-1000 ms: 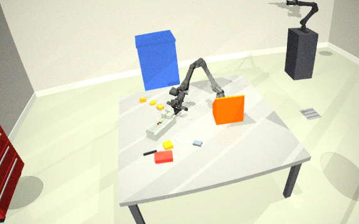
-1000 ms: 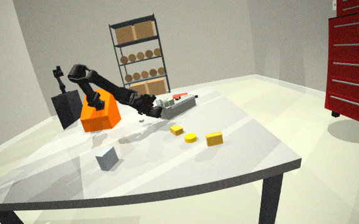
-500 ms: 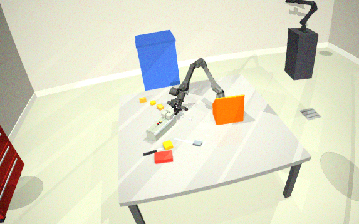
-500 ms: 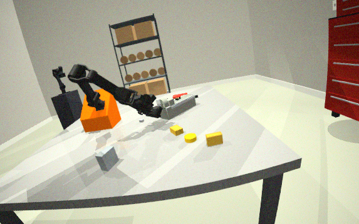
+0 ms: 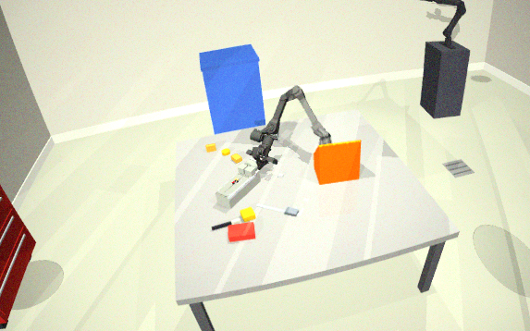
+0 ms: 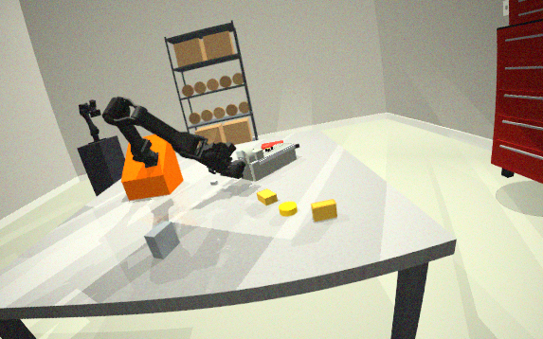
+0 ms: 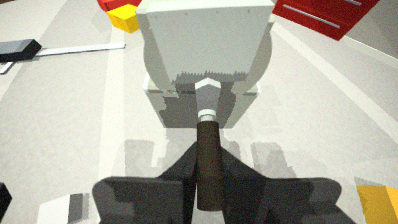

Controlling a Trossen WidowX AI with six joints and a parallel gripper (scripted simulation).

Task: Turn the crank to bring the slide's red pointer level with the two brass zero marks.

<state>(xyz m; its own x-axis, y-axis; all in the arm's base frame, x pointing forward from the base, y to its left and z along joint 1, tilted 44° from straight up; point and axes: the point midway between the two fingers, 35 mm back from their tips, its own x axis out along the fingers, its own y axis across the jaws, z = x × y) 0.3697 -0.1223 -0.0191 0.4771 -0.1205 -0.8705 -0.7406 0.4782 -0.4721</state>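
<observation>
Now: the dark brown crank handle 30 mm above my gripper tip, 10 mm to the right of it and 10 mm behind it. From my gripper tip the other things lie so: yellow block 330 mm to the left, 70 mm ahead, 20 mm below; then grey cube 400 mm to the right, 150 mm behind; then red pointer 150 mm to the left, 120 mm ahead, 50 mm above.
</observation>
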